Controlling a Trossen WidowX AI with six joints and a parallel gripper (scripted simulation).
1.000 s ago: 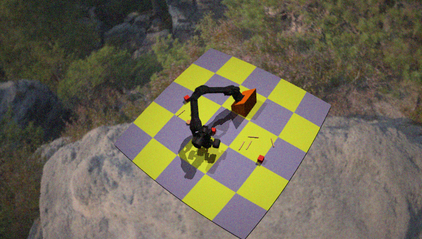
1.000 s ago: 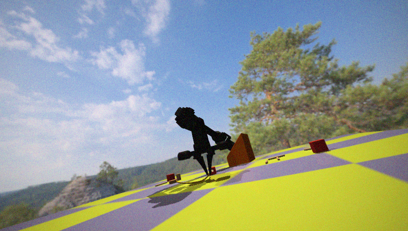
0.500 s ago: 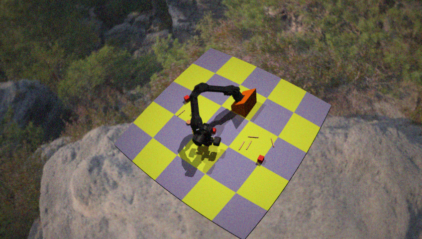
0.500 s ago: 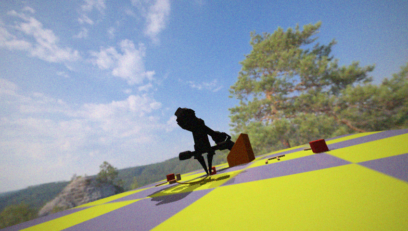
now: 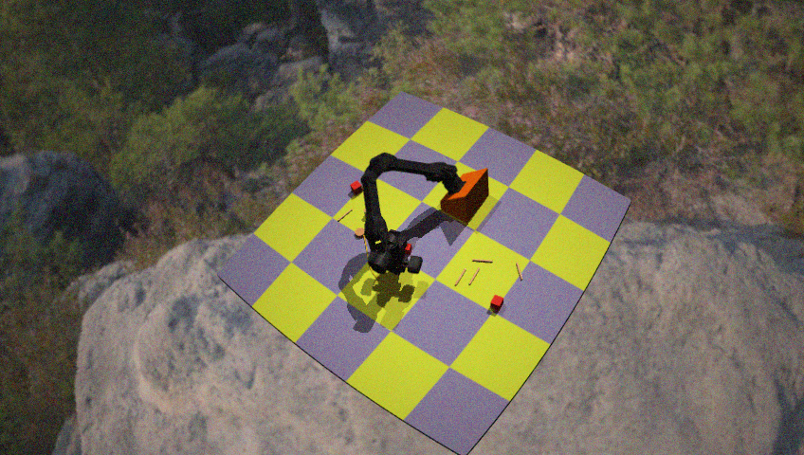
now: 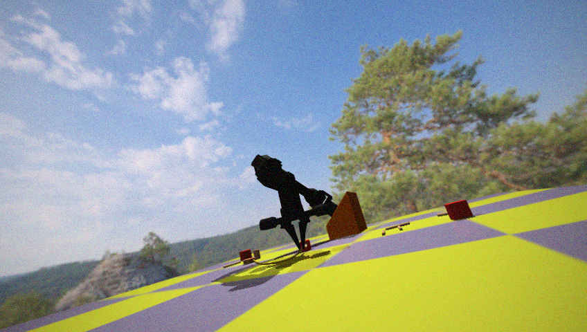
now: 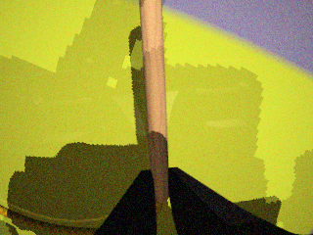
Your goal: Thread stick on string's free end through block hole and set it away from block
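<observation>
Now: the red block 110 mm behind my gripper tip and 30 mm to the right of it. From my gripper tip the other things lie so: thin wooden stick: 10 mm behind; then round button: 240 mm to the right, 90 mm behind, 10 mm below; then wooden peg: 260 mm to the right, 180 mm behind.
</observation>
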